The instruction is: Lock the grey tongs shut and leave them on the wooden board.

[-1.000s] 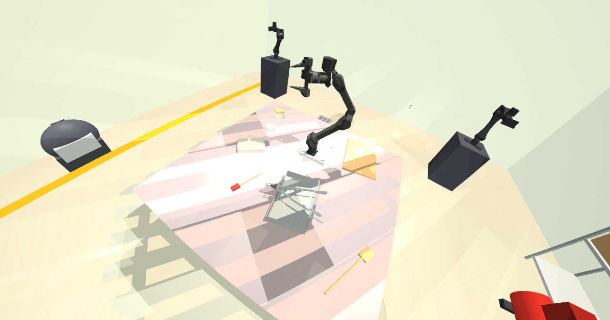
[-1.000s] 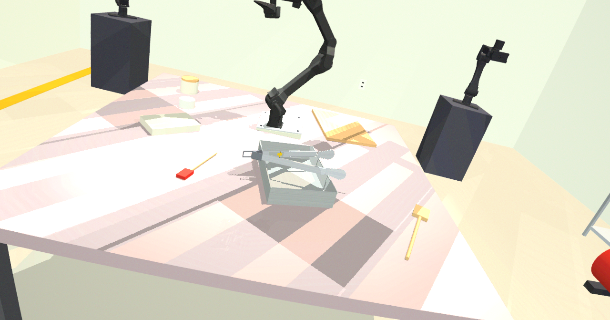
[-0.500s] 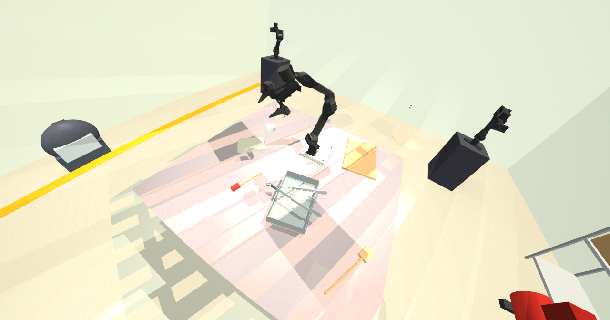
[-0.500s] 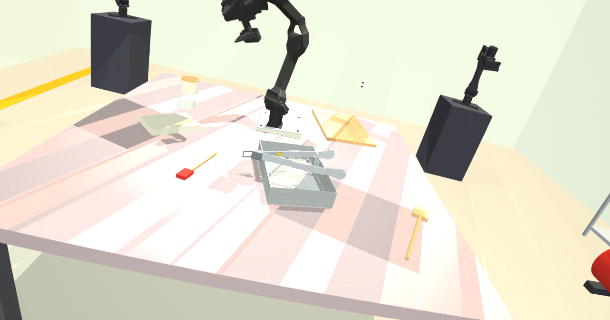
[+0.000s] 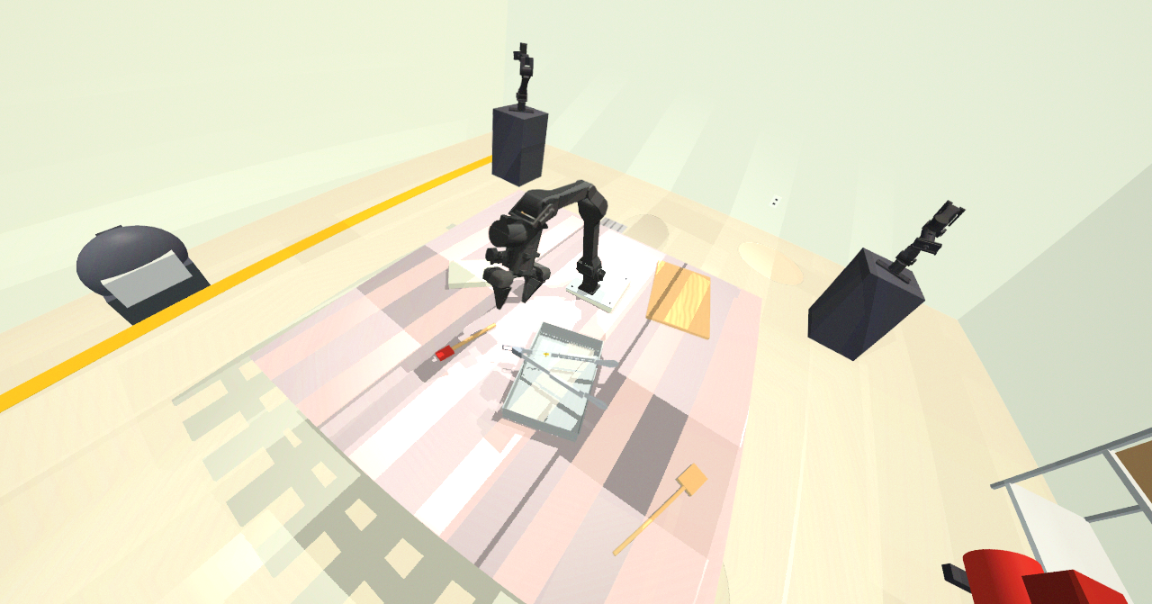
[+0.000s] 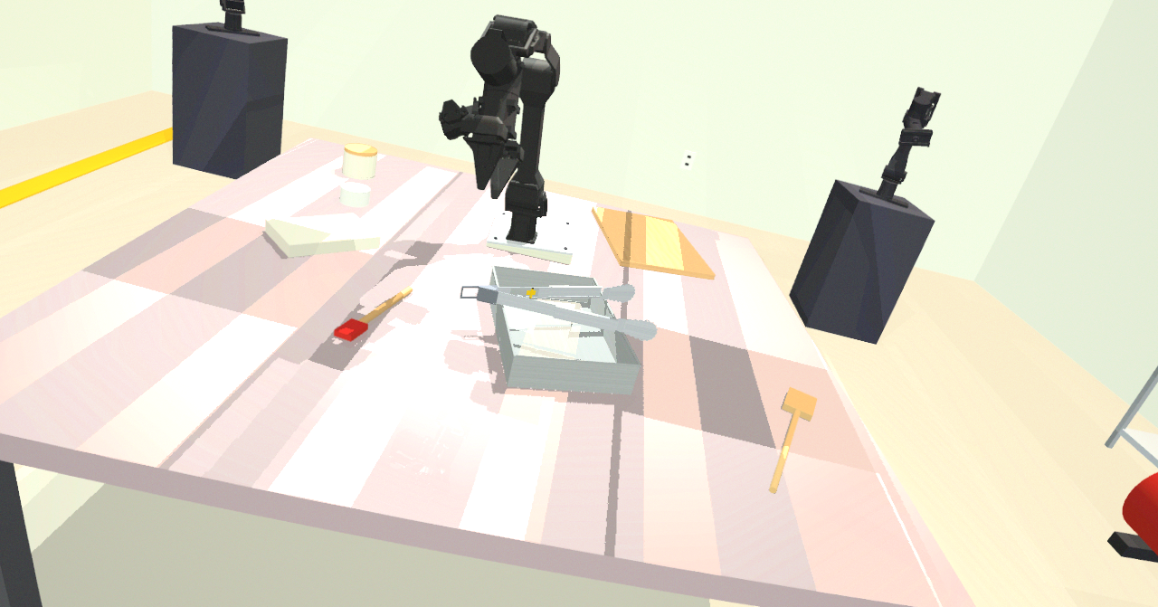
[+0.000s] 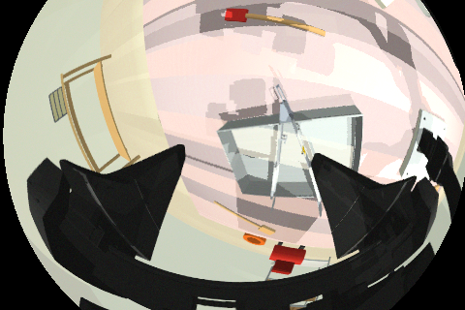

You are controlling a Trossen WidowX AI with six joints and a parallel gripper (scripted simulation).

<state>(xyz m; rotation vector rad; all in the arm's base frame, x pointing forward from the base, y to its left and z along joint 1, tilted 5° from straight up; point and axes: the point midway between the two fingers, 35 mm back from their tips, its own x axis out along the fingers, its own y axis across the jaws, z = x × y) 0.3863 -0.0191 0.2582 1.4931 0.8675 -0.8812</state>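
The grey roasting tin lies 210 mm below my gripper tip, 150 mm to the left of it and 20 mm behind it. Round my gripper tip: pale block: 330 mm to the right, 220 mm below, 190 mm behind; red spatula: 230 mm below, 140 mm to the right, 60 mm ahead; wooden board: 630 mm behind, 340 mm to the left, 230 mm below.
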